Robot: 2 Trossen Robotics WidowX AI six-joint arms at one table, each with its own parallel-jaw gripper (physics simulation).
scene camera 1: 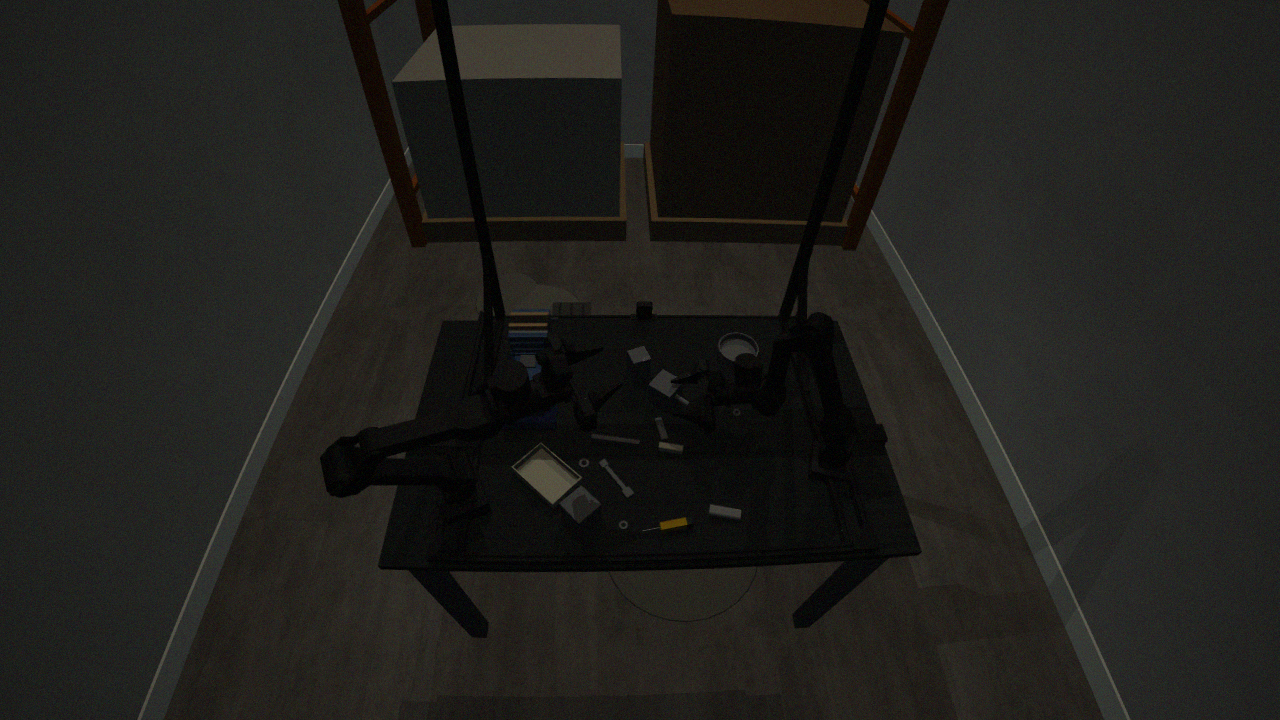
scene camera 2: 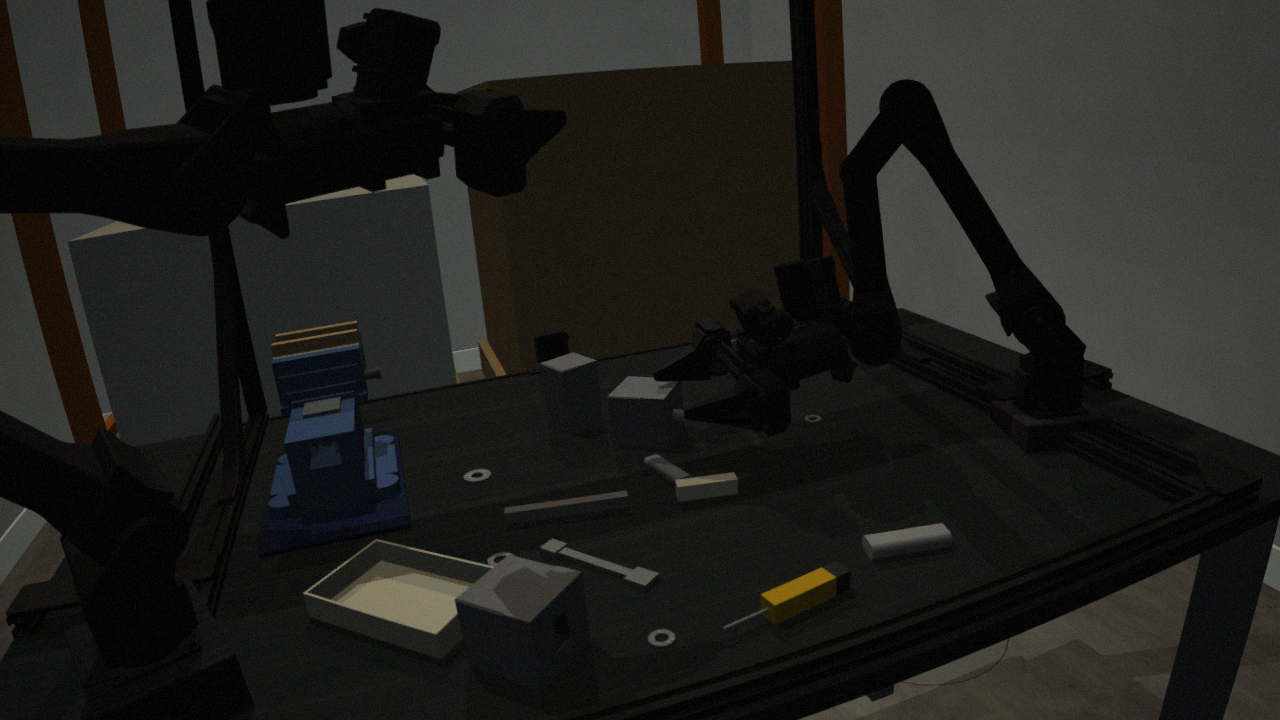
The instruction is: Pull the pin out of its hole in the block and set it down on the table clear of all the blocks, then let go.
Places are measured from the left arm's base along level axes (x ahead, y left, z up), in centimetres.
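Pixels of known places: left gripper, fingertip midpoint: (scene camera 1: 671,397) (scene camera 2: 668,395); right gripper, fingertip midpoint: (scene camera 1: 612,365) (scene camera 2: 530,110); left arm's base, origin of the base link: (scene camera 1: 832,459) (scene camera 2: 1049,408); right arm's base, origin of the base link: (scene camera 1: 459,491) (scene camera 2: 146,642).
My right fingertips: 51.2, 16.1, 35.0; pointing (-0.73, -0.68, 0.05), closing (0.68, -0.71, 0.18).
Ahead of a thing's pixels: the offset from my right fingertips to its middle, as dx, dy, dz.
The pin {-10.2, -22.9, -34.8} (scene camera 1: 682,399) (scene camera 2: 678,414) is a light peg sticking out of the right side of a grey block {-6.4, -24.3, -34.7} (scene camera 1: 664,383) (scene camera 2: 640,419) at the middle back of the table. In scene camera 2 a dark finger hides most of it. My left gripper (scene camera 1: 677,394) (scene camera 2: 671,395) is open beside the block, its fingers spread on either side of the pin's exposed end; contact cannot be told. My right gripper (scene camera 1: 612,368) is open and empty, raised above the table left of the blocks. In scene camera 2 it shows side-on at the upper left.
A taller grey block {+2.6, -29.6, -33.7} (scene camera 1: 638,354) (scene camera 2: 570,398) stands behind left. Another block {+2.8, +14.2, -34.7} (scene camera 1: 580,504) (scene camera 2: 521,626) stands by the cream tray {+13.9, +7.5, -36.5} (scene camera 1: 514,467) (scene camera 2: 384,626). A blue machine {+29.6, -19.4, -30.2} (scene camera 2: 322,465), yellow screwdriver {-16.5, +11.2, -36.8} (scene camera 1: 674,523) (scene camera 2: 799,594), white cylinder {-28.2, +4.1, -37.0} (scene camera 1: 725,512) (scene camera 2: 907,540) and loose bars and washers lie around.
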